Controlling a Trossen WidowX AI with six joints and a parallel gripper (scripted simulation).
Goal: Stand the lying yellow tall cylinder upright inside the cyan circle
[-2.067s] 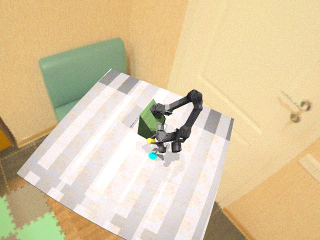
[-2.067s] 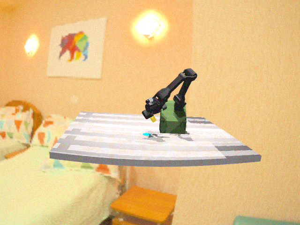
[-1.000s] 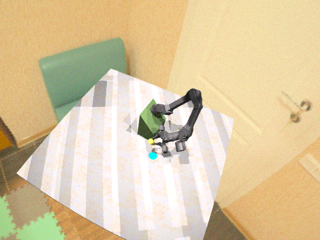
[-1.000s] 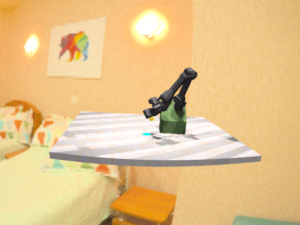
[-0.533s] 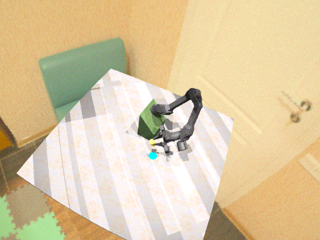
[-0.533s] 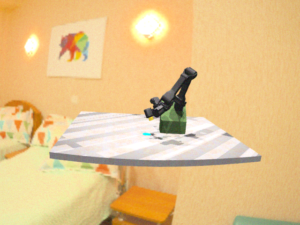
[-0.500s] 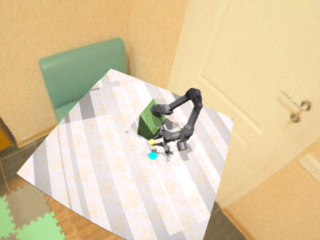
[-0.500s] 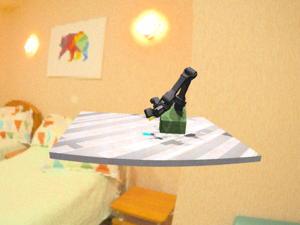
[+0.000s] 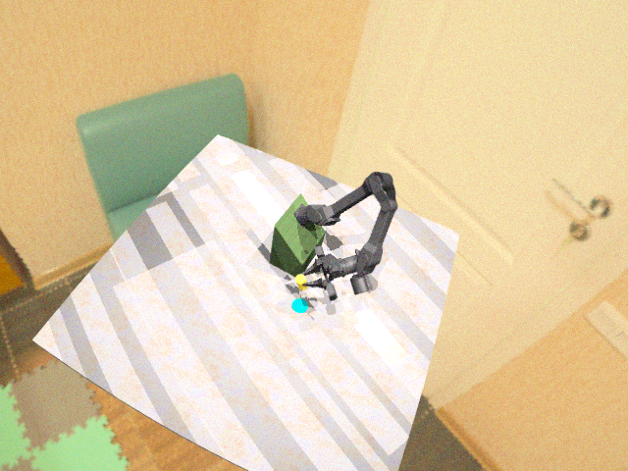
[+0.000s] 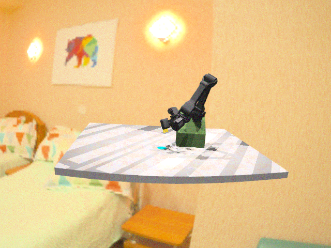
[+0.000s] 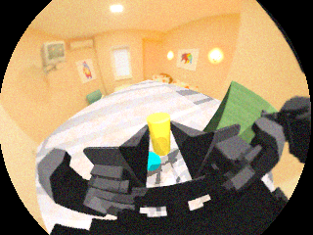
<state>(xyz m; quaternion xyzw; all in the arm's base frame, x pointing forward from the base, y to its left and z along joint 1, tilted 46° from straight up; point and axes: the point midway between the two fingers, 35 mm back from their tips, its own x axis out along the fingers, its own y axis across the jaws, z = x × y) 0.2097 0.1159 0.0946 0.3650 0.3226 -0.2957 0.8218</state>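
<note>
The cyan circle is 2 cm to the left of my gripper tip and 15 cm below it. Round my gripper tip: yellow cylinder (1 cm behind, 2 cm below).
</note>
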